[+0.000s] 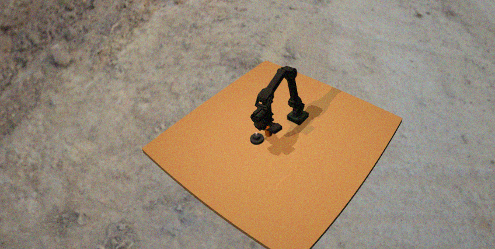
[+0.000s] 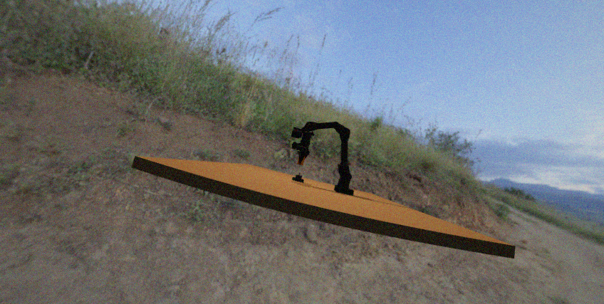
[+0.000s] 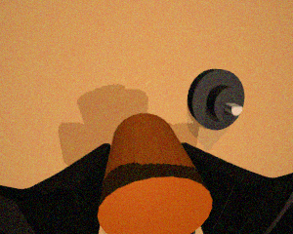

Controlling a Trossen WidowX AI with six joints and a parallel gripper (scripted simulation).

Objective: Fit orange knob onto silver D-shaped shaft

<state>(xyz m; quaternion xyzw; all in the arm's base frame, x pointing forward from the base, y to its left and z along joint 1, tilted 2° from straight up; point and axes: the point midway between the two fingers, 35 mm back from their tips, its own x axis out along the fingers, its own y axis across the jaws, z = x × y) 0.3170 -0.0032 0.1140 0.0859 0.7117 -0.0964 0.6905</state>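
My gripper tip is 11 cm to the left of the round pedestal, 10 cm above it and 2 cm past it. Round my gripper tip: orange knob: 3 cm above.
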